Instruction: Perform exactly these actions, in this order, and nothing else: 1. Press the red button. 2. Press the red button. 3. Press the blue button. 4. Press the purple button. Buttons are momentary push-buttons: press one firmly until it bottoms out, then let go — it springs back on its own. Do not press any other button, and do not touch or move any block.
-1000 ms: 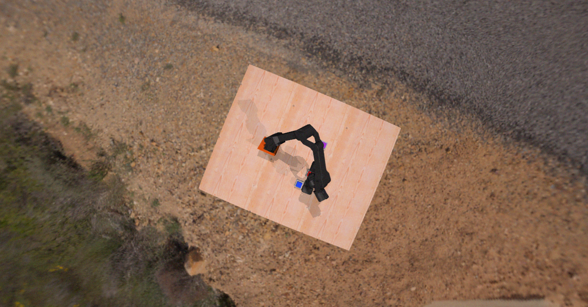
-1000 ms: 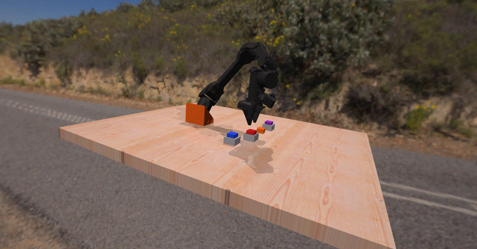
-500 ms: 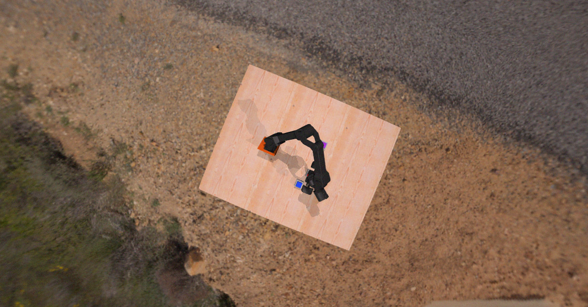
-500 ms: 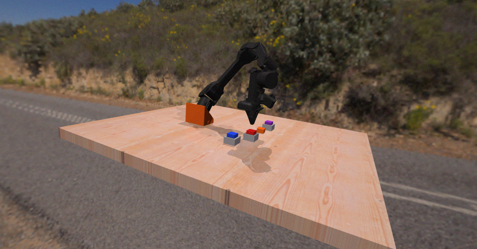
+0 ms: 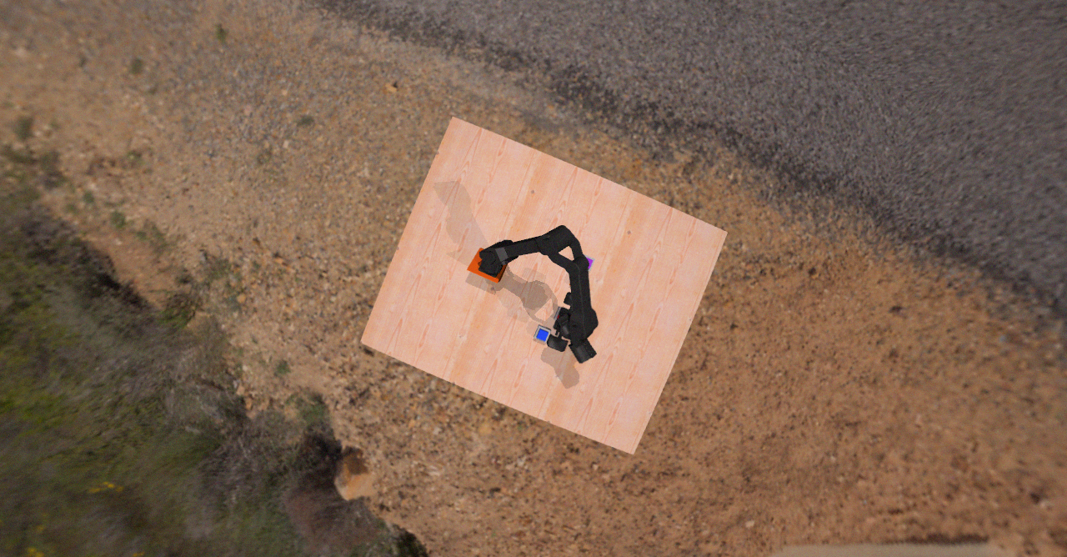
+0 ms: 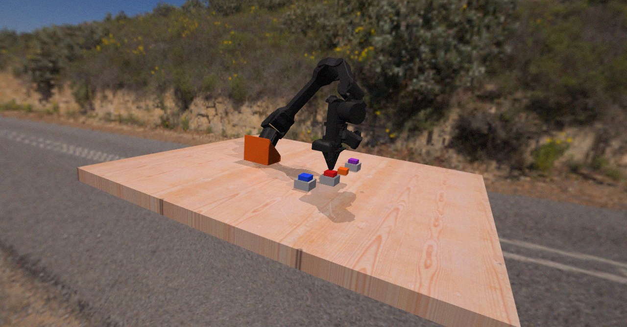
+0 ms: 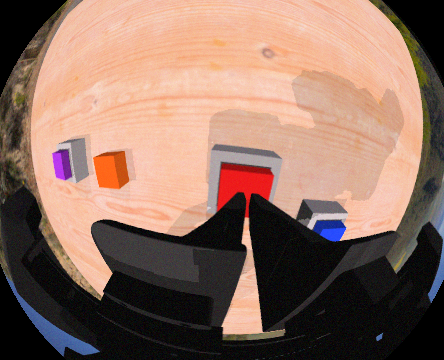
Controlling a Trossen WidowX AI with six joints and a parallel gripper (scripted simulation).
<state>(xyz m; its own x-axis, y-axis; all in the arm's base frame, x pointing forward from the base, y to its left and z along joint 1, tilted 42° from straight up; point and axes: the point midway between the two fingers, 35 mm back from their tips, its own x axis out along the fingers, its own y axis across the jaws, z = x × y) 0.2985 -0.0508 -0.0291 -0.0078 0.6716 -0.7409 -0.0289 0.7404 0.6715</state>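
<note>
The blue button is 40 mm behind my gripper tip, 90 mm to the right of it and 10 mm below it. From my gripper tip the other things lie so: red button (10 mm below); then small orange block (10 mm behind, 130 mm to the left, 30 mm below); then purple button (210 mm to the left, 10 mm below).
</note>
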